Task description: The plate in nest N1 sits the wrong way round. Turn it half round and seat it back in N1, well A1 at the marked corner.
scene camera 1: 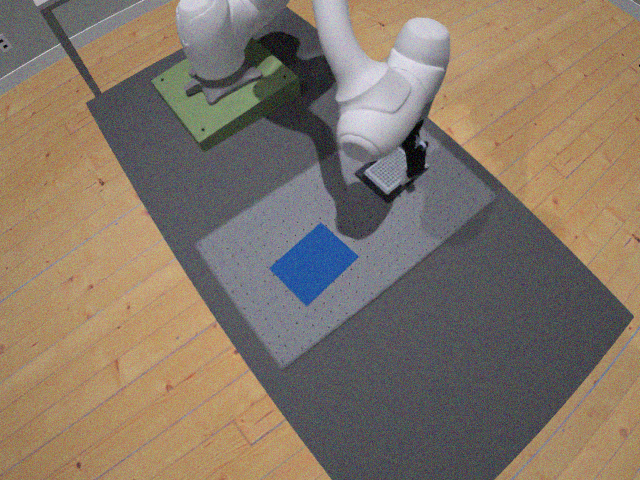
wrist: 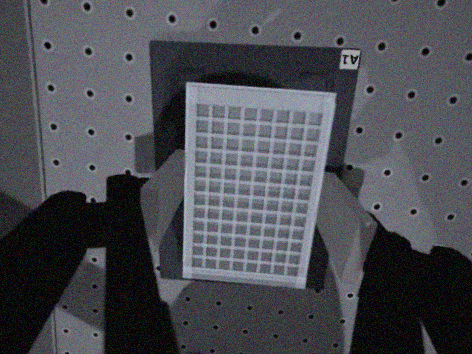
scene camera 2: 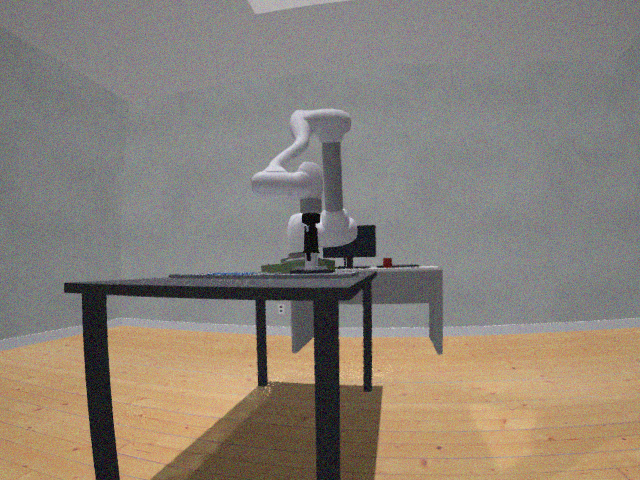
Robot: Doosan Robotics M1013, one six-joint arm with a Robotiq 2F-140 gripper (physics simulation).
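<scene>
My gripper (scene camera 1: 407, 173) (scene camera 2: 311, 259) (wrist: 251, 182) is shut on the white well plate (scene camera 1: 386, 174) (wrist: 251, 185), with one finger at each long side. In the wrist view the plate lies over the dark nest N1 (scene camera 1: 388, 197) (scene camera 2: 296, 271) (wrist: 170, 60), whose bare base shows beyond the plate's upper end and past both sides. The plate seems a little above the nest; the exact gap cannot be told. The white A1 label (wrist: 349, 59) is at the nest's upper right corner in the wrist view and reads upside down. The plate's own well A1 cannot be made out.
The nest is on a light grey perforated board (scene camera 1: 242, 258) (wrist: 75, 115), which also bears a flat blue rectangle (scene camera 1: 314, 264). The board lies on a dark table (scene camera 1: 465, 330) (scene camera 2: 206, 290). A green block (scene camera 1: 222, 116) under the arm's base is at the back.
</scene>
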